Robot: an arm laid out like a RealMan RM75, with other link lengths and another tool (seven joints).
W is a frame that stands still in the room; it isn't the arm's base.
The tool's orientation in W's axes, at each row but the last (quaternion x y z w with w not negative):
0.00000 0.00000 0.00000 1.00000
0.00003 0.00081 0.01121 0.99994
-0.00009 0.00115 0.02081 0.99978
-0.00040 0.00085 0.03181 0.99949
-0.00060 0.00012 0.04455 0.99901
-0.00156 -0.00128 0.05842 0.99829
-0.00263 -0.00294 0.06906 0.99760
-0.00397 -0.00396 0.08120 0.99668
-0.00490 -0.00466 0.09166 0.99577
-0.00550 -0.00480 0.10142 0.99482
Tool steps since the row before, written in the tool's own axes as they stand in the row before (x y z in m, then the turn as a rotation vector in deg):
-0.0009 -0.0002 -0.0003 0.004 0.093 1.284
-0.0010 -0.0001 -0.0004 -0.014 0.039 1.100
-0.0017 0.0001 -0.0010 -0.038 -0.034 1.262
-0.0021 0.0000 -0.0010 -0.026 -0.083 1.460
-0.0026 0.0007 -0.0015 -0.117 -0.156 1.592
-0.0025 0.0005 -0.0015 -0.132 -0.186 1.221
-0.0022 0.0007 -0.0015 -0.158 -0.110 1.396
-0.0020 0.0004 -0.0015 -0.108 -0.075 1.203
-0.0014 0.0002 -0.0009 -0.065 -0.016 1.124
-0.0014 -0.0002 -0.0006 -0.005 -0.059 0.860
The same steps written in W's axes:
-0.0009 -0.0002 -0.0003 0.004 0.093 1.284
-0.0010 -0.0001 -0.0004 -0.013 0.039 1.100
-0.0017 0.0000 -0.0010 -0.034 -0.035 1.262
-0.0021 -0.0001 -0.0010 -0.018 -0.083 1.460
-0.0027 0.0005 -0.0015 -0.102 -0.164 1.592
-0.0025 0.0002 -0.0015 -0.113 -0.197 1.221
-0.0023 0.0004 -0.0015 -0.150 -0.124 1.396
-0.0020 0.0001 -0.0015 -0.105 -0.083 1.203
-0.0014 -0.0001 -0.0009 -0.072 -0.018 1.124
-0.0013 -0.0005 -0.0006 -0.002 -0.050 0.861

